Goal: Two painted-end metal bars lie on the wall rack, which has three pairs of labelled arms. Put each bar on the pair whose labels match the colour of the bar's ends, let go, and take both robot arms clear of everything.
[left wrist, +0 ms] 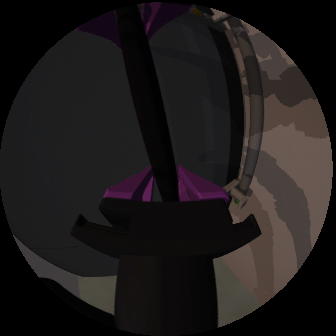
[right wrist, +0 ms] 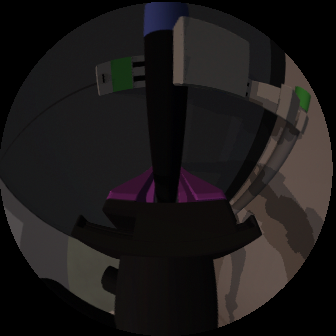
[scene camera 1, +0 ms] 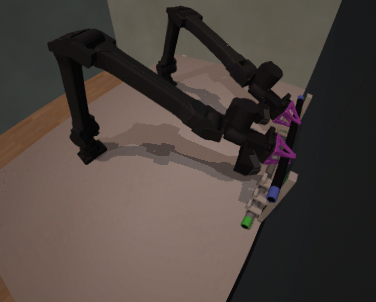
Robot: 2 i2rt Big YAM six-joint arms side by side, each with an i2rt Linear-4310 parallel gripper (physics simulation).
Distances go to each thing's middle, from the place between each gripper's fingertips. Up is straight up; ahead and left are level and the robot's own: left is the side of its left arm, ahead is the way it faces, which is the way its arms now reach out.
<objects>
I see my left gripper 6 cm to the left of the blue-ended black bar [scene camera 1: 274, 190], 2 cm past it and 1 cm below it. Also, from my left hand: green-ended grey bar [right wrist: 289, 134] 20 cm below, 6 cm to the right, 2 cm behind; rack arm [scene camera 1: 291, 178] 27 cm to the right, 7 cm below, 4 cm behind.
Now: right hand 100 mm to the right of the blue-ended black bar and 10 mm past it. From my right hand the other things lie so: green-ended grey bar (200 mm below, 100 mm to the left, 20 mm behind); rack arm (100 mm to the right, 70 mm below, 40 mm behind).
</objects>
